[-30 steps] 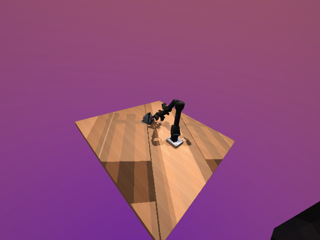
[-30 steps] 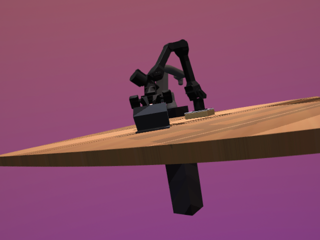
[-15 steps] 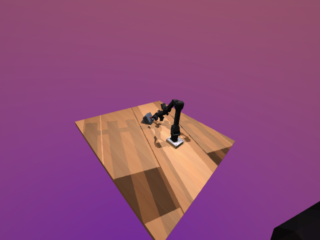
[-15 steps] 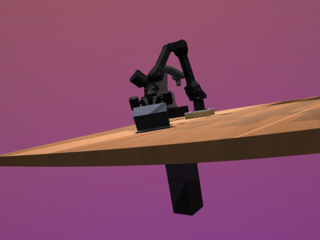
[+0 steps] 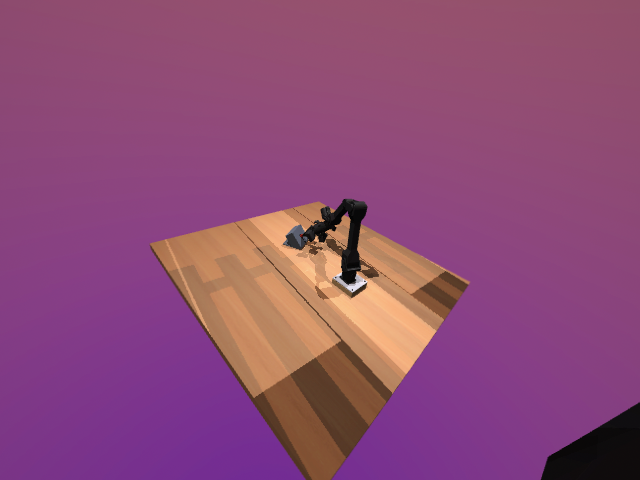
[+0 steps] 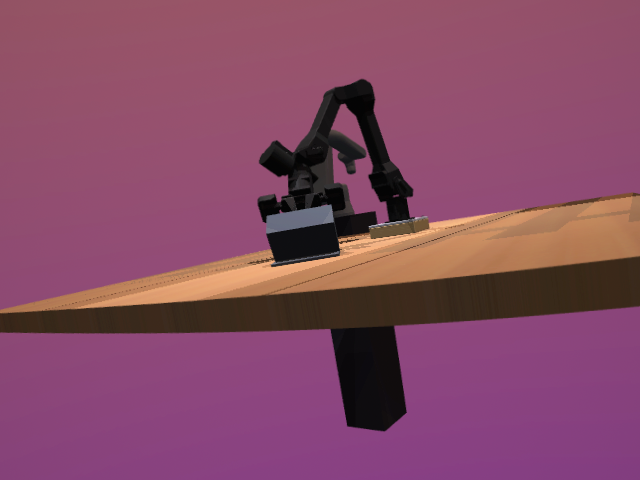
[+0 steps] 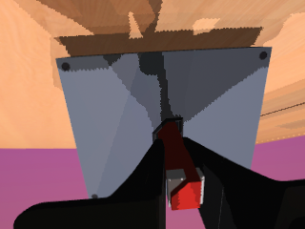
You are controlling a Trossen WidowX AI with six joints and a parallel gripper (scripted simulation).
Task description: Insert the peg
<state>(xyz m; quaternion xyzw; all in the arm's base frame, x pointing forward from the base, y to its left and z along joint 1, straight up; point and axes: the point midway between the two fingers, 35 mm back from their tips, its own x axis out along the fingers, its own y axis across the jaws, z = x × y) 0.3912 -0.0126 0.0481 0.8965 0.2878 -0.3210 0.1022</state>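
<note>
Now: the sloped panel 3 cm ahead of my gripper tip, 2 cm to the left of it and 3 cm below it. From my gripper tip the other things lie so: peg: 1 cm behind, 1 cm to the right, 1 cm above.
</note>
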